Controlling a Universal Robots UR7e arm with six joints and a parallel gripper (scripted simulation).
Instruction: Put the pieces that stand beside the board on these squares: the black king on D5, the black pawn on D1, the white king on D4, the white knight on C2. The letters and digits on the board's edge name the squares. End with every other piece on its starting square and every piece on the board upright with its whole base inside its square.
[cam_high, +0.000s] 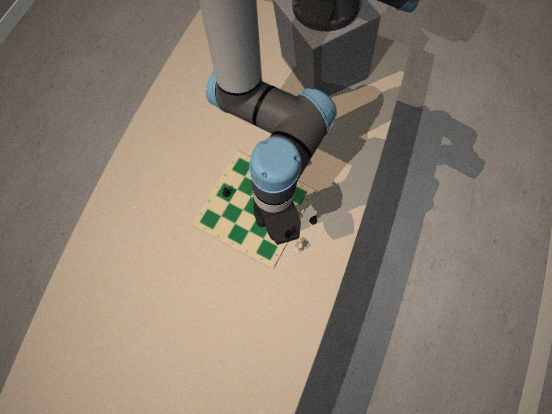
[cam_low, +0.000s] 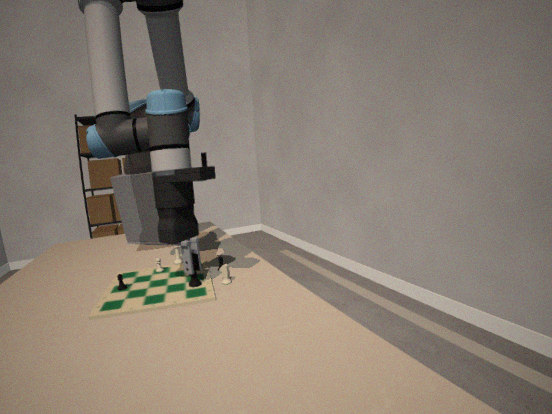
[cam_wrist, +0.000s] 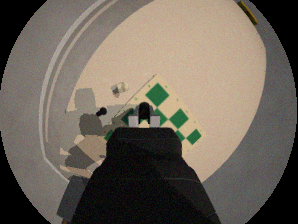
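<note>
Now: hand 10 mm above the black king. From my hand the other things lie so: board (80 mm to the right, 50 mm below, 40 mm behind); then small white piece (120 mm behind, 80 mm to the right, 30 mm below); then white knight (60 mm to the left, 40 mm below).
</note>
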